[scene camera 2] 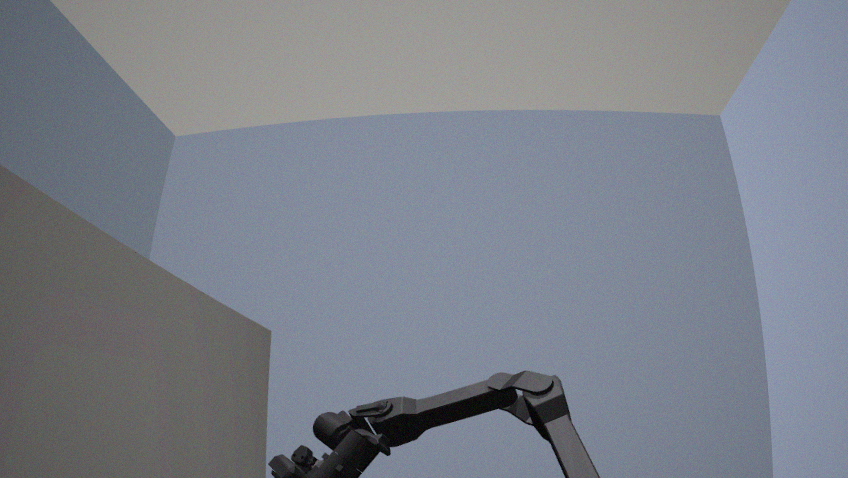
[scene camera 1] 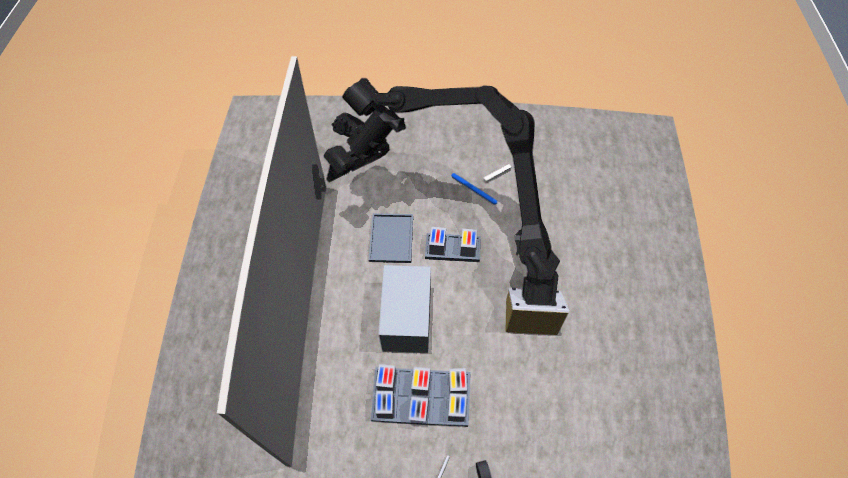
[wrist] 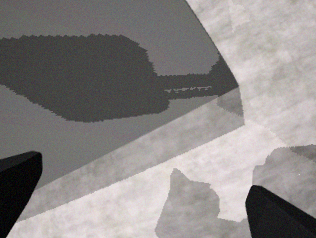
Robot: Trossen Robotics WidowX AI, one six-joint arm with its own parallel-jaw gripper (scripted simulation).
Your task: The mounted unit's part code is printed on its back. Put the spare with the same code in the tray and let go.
Scene:
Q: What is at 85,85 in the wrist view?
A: A dark wall panel.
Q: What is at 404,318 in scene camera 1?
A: A grey mounted unit.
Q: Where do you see a dark wall panel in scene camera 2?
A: At 117,360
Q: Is my gripper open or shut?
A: Open.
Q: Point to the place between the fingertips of my gripper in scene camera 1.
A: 340,175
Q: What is my gripper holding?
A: Nothing.

